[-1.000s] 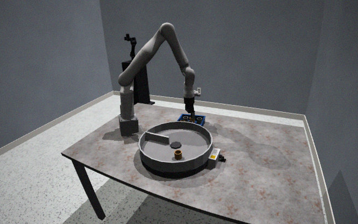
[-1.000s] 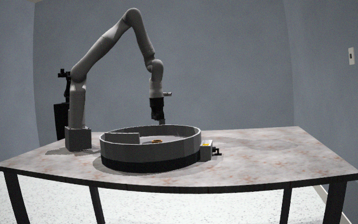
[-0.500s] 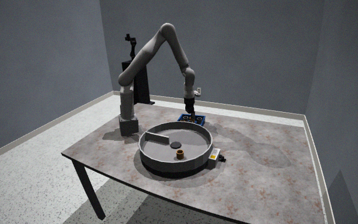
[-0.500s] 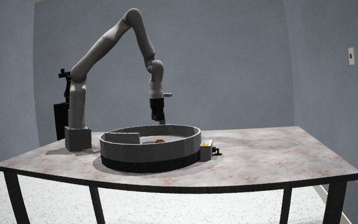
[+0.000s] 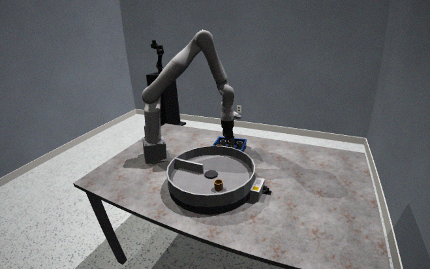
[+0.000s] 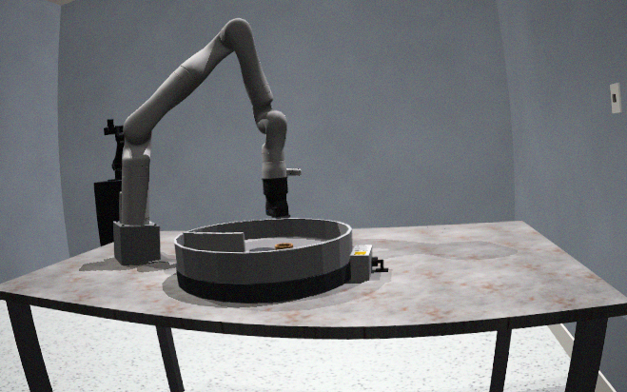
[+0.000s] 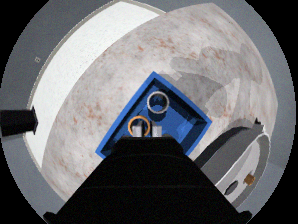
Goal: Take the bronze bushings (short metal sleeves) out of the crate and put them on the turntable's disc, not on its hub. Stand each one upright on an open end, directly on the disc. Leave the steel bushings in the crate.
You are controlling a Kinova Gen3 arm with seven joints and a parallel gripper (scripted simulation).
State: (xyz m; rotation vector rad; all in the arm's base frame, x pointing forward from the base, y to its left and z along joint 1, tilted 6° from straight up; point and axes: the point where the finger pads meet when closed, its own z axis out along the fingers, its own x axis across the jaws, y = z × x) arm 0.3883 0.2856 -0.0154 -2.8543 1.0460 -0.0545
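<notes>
My hand is 20 mm to the left of the blue crate and 20 mm above it. From my hand the other things lie so: grey turntable disc 370 mm to the right, 70 mm ahead, 10 mm above.
</notes>
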